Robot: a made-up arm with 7 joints. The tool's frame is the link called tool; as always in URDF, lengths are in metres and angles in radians. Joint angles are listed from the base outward. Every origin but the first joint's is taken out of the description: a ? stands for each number. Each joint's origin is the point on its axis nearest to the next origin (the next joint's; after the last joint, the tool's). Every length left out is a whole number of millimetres.
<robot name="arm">
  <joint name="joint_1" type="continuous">
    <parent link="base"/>
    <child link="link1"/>
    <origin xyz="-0.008 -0.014 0.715" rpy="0 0 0"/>
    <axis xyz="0 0 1"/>
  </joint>
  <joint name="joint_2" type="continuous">
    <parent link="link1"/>
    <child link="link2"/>
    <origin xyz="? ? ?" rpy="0 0 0"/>
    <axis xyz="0 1 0"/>
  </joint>
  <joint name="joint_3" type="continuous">
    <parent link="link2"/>
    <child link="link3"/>
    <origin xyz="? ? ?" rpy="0 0 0"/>
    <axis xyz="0 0 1"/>
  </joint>
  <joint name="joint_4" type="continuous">
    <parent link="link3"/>
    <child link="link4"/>
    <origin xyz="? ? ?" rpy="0 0 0"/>
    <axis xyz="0 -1 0"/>
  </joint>
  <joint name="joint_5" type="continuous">
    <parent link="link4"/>
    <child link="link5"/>
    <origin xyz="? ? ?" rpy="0 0 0"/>
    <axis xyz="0 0 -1"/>
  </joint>
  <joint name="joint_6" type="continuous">
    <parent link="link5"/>
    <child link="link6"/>
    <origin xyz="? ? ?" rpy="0 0 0"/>
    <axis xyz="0 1 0"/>
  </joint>
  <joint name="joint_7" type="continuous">
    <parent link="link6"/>
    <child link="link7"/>
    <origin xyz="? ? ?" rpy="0 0 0"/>
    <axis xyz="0 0 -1"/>
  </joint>
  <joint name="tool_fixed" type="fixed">
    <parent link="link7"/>
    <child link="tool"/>
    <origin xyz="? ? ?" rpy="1.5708 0 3.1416"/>
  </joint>
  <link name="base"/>
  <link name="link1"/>
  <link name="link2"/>
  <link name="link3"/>
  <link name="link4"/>
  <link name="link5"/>
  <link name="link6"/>
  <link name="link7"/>
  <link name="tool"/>
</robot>
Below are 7 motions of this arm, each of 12 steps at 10 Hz.
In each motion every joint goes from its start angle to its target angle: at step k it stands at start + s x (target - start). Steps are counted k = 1, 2, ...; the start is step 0. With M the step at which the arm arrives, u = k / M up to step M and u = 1 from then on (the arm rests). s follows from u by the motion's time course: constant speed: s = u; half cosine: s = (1 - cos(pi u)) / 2; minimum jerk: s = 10 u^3 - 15 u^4 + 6 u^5.
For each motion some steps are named. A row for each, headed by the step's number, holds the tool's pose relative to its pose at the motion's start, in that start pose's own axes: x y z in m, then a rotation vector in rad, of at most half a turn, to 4 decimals.
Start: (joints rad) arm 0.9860 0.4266 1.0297 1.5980 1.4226 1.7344 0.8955
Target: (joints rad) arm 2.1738 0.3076 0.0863 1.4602 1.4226 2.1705 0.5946
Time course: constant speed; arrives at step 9
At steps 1, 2, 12:
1: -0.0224 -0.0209 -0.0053 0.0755 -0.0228 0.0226
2: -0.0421 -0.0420 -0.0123 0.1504 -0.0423 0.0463
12: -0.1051 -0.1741 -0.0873 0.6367 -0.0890 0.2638

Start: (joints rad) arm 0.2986 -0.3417 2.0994 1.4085 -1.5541 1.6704 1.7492
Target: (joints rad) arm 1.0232 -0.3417 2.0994 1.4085 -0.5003 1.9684 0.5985
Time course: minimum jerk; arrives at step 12
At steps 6, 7, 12:
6: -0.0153 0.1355 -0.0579 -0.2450 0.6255 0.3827
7: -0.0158 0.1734 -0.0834 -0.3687 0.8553 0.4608
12: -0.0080 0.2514 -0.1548 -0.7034 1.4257 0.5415

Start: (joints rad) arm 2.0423 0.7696 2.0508 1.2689 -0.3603 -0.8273 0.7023
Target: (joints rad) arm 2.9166 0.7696 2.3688 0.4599 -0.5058 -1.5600 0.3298
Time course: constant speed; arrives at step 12
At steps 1, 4, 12:
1: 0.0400 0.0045 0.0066 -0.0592 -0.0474 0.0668
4: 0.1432 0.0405 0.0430 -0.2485 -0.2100 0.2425
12: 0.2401 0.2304 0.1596 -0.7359 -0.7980 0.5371

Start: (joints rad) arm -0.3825 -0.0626 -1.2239 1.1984 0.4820 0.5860 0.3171
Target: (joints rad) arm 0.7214 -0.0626 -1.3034 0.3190 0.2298 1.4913 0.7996
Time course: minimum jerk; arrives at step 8
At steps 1, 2, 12:
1: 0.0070 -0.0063 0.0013 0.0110 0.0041 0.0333
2: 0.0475 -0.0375 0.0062 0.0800 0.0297 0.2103
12: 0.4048 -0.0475 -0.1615 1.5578 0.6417 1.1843

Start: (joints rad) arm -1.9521 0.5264 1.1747 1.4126 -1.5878 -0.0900 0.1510
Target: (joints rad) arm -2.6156 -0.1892 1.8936 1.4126 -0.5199 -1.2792 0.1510
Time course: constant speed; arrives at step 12
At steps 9, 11, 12:
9: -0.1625 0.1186 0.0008 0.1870 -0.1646 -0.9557
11: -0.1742 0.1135 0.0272 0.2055 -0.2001 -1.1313
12: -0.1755 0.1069 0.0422 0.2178 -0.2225 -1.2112

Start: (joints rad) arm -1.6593 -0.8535 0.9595 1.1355 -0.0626 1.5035 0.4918
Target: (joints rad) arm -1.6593 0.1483 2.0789 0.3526 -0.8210 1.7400 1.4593
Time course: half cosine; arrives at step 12
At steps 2, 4, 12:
2: 0.0050 -0.0285 0.0222 0.0721 0.0368 0.0694
4: 0.0405 -0.0943 0.0730 0.2727 0.1645 0.1811
12: 0.2735 -0.1856 0.0786 0.4672 0.7279 -0.4491

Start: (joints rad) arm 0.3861 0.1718 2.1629 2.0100 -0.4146 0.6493 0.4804
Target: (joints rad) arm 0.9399 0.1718 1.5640 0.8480 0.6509 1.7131 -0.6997
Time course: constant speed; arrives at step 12
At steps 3, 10, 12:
3: 0.1080 -0.0884 -0.0104 -0.0450 0.1416 0.6170
10: 0.4286 -0.0951 -0.0289 -0.7979 0.1106 1.8581
12: 0.5015 -0.0458 -0.0271 -1.1438 -0.0987 2.0451

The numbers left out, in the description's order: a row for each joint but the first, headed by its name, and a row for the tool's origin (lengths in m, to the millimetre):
joint_2: -0.016 -0.001 0
joint_3: 0.008 0 0.251
joint_4: 0.043 0.004 0
joint_5: 0.066 0 -0.292
joint_6: -0.023 -0.005 0
joint_7: 0.075 0 -0.042
tool: -0.006 -0.025 0

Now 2 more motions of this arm.
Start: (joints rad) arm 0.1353 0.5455 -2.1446 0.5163 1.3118 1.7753 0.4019
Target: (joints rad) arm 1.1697 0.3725 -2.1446 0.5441 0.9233 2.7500 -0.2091
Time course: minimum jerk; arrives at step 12
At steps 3, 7, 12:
3: 0.0126 -0.0283 -0.0020 0.1648 0.0973 0.1197
7: 0.0861 -0.1377 -0.0705 0.9768 0.3860 0.8420
12: 0.1260 -0.1580 -0.1380 1.4139 0.2874 1.3158

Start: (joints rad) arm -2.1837 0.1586 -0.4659 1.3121 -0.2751 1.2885 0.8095
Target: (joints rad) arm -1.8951 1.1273 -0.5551 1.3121 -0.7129 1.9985 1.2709
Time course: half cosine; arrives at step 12
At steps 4, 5, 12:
4: 0.0216 -0.0775 0.0508 0.4267 0.0117 0.0647
5: 0.0345 -0.1143 0.0672 0.6380 0.0110 0.0624
12: 0.1027 -0.2804 0.0826 1.7078 -0.0378 -0.3292

